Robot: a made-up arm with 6 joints. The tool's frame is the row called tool. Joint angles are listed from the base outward. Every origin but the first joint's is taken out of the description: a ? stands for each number. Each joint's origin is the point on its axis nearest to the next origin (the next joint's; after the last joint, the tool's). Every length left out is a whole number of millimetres.
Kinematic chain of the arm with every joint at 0, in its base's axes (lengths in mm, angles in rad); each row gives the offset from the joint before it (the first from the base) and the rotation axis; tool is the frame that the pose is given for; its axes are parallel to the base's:
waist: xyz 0 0 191 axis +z
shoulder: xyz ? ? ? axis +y
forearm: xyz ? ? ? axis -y
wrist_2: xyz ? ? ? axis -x
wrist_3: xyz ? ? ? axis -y
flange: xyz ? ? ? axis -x
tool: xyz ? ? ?
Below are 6 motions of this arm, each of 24 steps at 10 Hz.
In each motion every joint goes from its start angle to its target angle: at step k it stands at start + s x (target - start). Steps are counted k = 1, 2, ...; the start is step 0. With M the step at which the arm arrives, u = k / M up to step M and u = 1 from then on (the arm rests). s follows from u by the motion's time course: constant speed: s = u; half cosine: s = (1 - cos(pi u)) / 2; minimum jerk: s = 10 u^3 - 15 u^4 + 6 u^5.
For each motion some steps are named. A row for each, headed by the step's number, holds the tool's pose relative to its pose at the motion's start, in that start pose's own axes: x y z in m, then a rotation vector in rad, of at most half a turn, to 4 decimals.
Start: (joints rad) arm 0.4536 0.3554 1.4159 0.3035 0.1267 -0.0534
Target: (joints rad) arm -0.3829 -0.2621 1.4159 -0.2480 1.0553 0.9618
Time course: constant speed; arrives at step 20
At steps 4, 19, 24:
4: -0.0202 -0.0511 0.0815 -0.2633 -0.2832 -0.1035
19: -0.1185 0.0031 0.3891 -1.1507 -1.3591 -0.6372
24: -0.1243 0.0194 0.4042 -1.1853 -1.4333 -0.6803

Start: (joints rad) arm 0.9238 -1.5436 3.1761 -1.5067 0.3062 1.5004
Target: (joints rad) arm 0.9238 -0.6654 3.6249 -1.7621 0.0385 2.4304
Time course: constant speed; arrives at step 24
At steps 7, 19, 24:
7: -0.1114 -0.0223 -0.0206 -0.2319 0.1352 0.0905
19: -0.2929 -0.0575 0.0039 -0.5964 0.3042 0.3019
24: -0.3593 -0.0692 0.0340 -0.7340 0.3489 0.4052

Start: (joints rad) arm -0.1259 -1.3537 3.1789 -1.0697 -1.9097 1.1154
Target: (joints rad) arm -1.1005 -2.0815 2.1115 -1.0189 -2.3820 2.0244
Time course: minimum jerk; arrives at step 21
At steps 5, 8, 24:
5: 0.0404 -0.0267 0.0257 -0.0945 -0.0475 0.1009
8: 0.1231 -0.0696 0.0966 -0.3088 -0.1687 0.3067
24: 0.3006 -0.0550 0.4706 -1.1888 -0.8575 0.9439

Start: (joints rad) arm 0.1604 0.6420 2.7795 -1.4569 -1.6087 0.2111
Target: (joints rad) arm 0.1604 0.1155 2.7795 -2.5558 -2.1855 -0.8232
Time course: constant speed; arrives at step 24
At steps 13, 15, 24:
13: 0.0719 0.1402 0.1526 0.1461 0.3873 0.4994
15: 0.0808 0.1700 0.1713 0.1480 0.4795 0.5427
24: 0.1097 0.3228 0.2308 0.0845 0.9371 0.5921

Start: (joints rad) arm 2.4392 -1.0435 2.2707 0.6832 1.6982 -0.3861
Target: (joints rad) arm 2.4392 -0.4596 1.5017 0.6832 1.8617 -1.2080
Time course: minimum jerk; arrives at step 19
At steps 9, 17, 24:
9: -0.1906 0.1850 0.0218 0.7440 0.3080 -0.2739
17: -0.3398 0.4204 0.2090 1.5678 0.5433 -0.8192
24: -0.3413 0.4243 0.2138 1.5817 0.5460 -0.8317

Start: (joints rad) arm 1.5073 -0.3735 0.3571 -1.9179 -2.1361 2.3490
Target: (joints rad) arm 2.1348 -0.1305 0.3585 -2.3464 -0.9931 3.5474
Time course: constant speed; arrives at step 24
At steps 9, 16, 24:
9: 0.0592 0.0025 -0.0504 -0.3993 0.0636 -0.4533
16: 0.1171 0.0021 -0.0753 -0.5593 0.2550 -0.7493
24: 0.1910 -0.0001 -0.0860 -0.5830 0.5800 -0.9223

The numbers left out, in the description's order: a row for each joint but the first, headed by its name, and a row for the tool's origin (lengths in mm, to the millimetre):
shoulder: 0 0 0
forearm: 0 0 355
wrist_2: 309 0 0
wrist_3: 0 -165 0
flange: 0 0 0
tool: 0 0 0

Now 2 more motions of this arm.
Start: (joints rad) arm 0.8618 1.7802 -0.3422 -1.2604 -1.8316 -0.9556
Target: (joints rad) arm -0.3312 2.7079 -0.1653 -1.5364 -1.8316 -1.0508
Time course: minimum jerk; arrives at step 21
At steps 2, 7, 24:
2: -0.0001 0.0006 0.0021 0.0020 0.0120 0.0009
7: 0.0097 0.0179 0.0572 0.0587 0.3356 0.0064
24: 0.2275 0.0768 0.1020 0.2991 1.4920 -0.3503

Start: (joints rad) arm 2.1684 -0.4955 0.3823 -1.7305 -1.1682 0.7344
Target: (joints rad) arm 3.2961 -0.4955 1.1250 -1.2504 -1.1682 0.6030
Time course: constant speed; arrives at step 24
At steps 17, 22, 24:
17: 0.0279 0.1026 0.1426 -0.2053 -0.1066 0.6424
22: 0.0021 0.1126 0.1854 -0.2357 -0.2293 0.7920
24: -0.0110 0.1110 0.2012 -0.2397 -0.2878 0.8451

